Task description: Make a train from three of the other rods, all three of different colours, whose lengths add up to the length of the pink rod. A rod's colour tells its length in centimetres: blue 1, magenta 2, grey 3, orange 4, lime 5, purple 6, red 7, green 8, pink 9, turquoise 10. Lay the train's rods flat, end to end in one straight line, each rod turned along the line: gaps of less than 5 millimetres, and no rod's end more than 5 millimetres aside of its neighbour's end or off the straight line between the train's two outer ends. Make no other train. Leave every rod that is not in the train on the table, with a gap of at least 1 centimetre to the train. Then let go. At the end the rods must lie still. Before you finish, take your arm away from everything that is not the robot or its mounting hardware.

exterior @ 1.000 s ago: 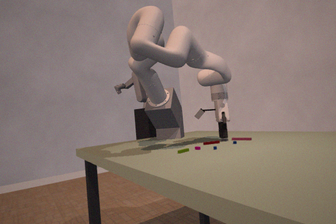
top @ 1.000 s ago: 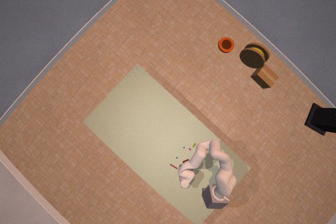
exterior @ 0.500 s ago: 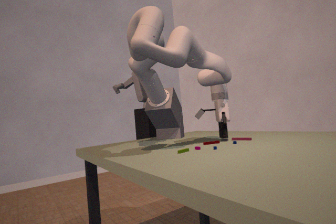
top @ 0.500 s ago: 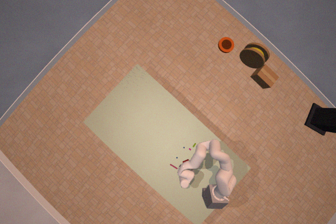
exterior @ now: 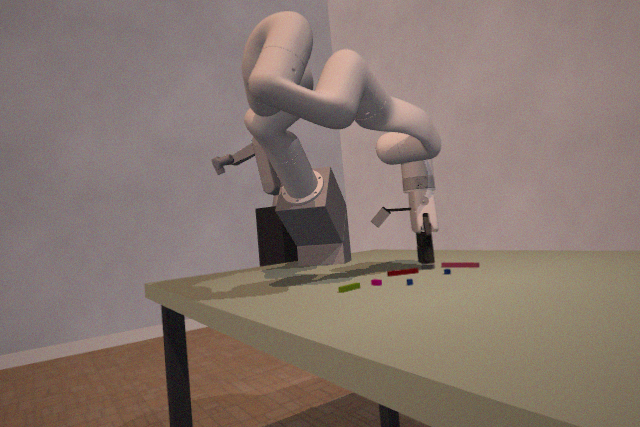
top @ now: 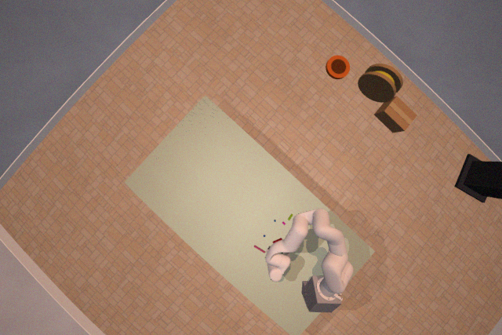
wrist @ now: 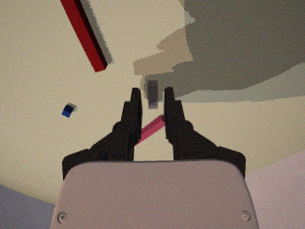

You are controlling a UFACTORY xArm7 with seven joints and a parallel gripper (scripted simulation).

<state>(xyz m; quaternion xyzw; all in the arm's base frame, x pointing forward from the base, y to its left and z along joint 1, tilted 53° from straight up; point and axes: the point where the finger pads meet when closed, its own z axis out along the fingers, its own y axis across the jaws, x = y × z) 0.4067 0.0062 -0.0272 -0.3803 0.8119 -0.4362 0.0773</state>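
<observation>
Right now my hand is 3 cm above the grey rod. Also, from my hand: red rod (2 cm behind, 8 cm to the right, 3 cm below); then magenta rod (22 cm to the right, 3 cm below); then pink rod (7 cm ahead, 3 cm to the left, 3 cm below).
</observation>
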